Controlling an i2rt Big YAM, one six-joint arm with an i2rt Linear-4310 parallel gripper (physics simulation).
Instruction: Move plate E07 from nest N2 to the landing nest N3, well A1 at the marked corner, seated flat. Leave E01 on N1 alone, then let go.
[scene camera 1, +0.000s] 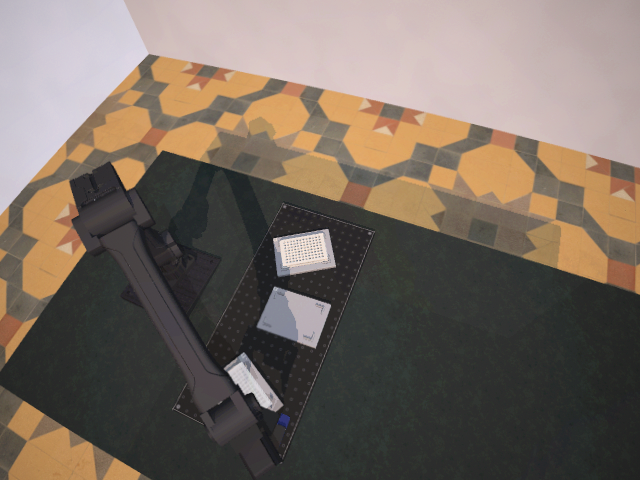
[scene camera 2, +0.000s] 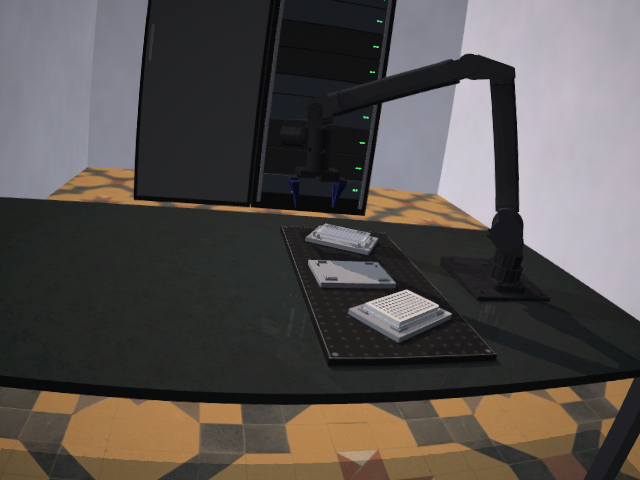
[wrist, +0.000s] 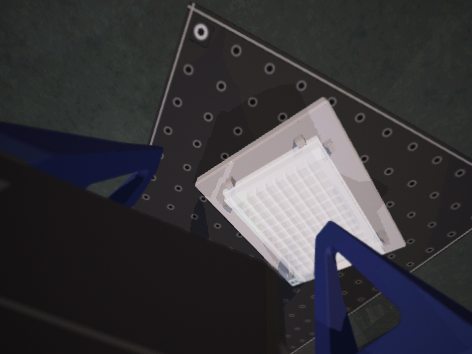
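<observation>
A clear, ribbed plate (scene camera 1: 249, 383) (scene camera 2: 341, 235) (wrist: 285, 215) sits in a pale nest (scene camera 2: 361, 250) (wrist: 350, 175) at the board end below the gripper. A cream well plate (scene camera 1: 305, 249) (scene camera 2: 403, 307) sits in another nest (scene camera 1: 310, 269) (scene camera 2: 398, 334) at the opposite end. The middle nest (scene camera 1: 297, 317) (scene camera 2: 351, 273) is bare, with corner brackets. No plate or nest labels are readable, nor is well A1. My gripper (scene camera 2: 314, 206) (wrist: 244, 195) is open and empty, high above the clear plate's end of the board. In the wrist view, one blue finger overlaps the plate's near edge.
The nests stand on a black perforated board (scene camera 1: 320, 281) (scene camera 2: 351, 348) (wrist: 250, 75) on a dark green table (scene camera 1: 465, 361) (scene camera 2: 155, 310). The arm reaches across from its base plate (scene camera 1: 204, 268) (scene camera 2: 465, 281). Dark cabinets (scene camera 2: 201, 103) stand behind the table.
</observation>
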